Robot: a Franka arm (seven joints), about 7 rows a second.
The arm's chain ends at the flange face. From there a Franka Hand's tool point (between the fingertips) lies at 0.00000 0.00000 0.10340 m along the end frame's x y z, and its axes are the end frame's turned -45 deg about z.
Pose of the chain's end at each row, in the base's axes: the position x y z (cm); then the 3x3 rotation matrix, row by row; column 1 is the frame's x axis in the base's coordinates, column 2 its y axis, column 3 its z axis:
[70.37 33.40 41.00], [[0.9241 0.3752 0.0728], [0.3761 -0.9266 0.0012], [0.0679 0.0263 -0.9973]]
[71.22 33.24 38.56], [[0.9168 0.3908 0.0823], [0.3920 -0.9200 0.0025], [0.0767 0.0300 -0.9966]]
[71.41 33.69 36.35], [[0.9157 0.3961 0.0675], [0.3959 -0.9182 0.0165], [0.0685 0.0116 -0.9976]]
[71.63 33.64 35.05], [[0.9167 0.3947 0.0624], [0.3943 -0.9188 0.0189], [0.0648 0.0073 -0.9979]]
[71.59 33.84 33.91], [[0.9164 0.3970 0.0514], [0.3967 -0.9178 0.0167], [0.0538 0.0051 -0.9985]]
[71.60 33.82 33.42], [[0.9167 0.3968 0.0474], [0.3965 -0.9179 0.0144], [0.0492 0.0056 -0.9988]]
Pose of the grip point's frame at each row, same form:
[71.12 33.41 30.69], [[0.3881 0.9187 0.0728], [0.9211 -0.3893 0.0012], [0.0294 0.0666 -0.9973]]
[72.07 33.27 28.26], [[0.3719 0.9246 0.0823], [0.9277 -0.3734 0.0025], [0.0330 0.0754 -0.9966]]
[72.11 33.86 26.03], [[0.3674 0.9276 0.0675], [0.9292 -0.3693 0.0165], [0.0402 0.0566 -0.9976]]
[72.28 33.84 24.73], [[0.3691 0.9273 0.0624], [0.9285 -0.3709 0.0189], [0.0407 0.0510 -0.9979]]
[72.12 34.01 23.59], [[0.3673 0.9287 0.0514], [0.9295 -0.3685 0.0167], [0.0344 0.0416 -0.9985]]
[72.09 33.97 23.09], [[0.3676 0.9288 0.0474], [0.9294 -0.3687 0.0144], [0.0308 0.0387 -0.9988]]

